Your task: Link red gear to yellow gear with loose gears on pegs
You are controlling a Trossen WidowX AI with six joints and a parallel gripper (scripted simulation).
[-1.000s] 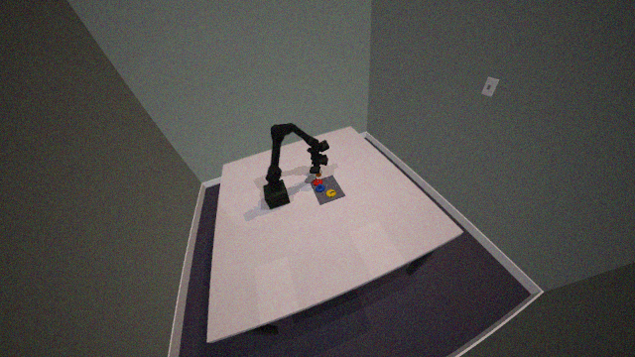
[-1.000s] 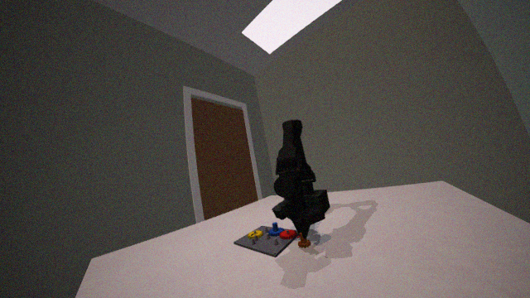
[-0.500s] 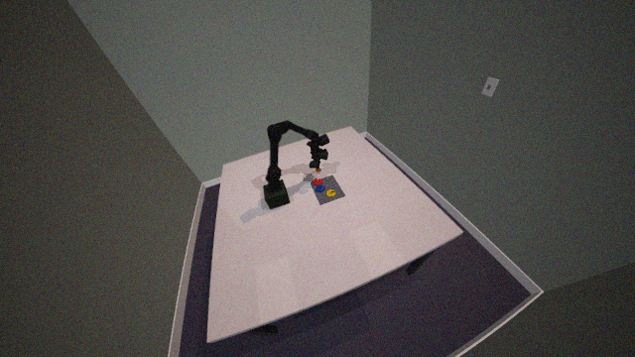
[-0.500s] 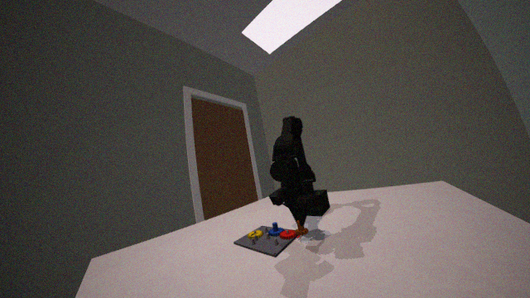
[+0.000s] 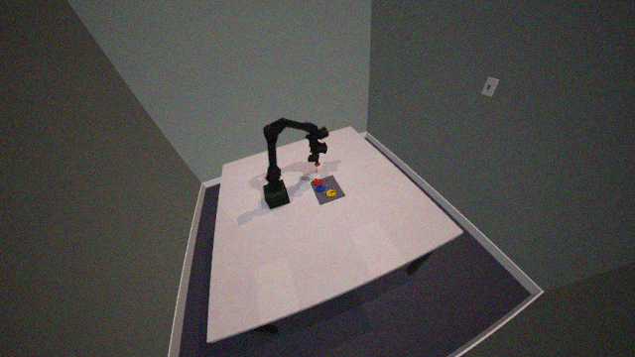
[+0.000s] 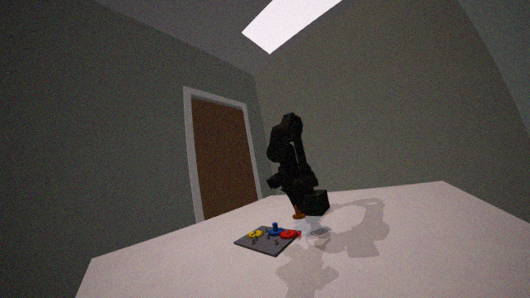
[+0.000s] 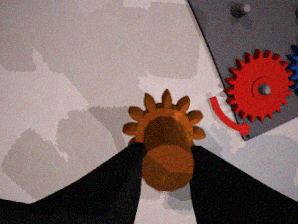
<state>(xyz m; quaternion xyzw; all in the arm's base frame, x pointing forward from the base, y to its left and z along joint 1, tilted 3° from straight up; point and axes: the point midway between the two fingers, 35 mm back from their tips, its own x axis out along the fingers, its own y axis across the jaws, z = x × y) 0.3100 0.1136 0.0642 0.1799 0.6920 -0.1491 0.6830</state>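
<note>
Right now my gripper tip is 4 cm past the blue gear, 15 cm to the left of it and 10 cm above it. Also, from my gripper tip: orange gear: 1 cm below; red gear: 3 cm behind, 8 cm to the right, 11 cm below.
</note>
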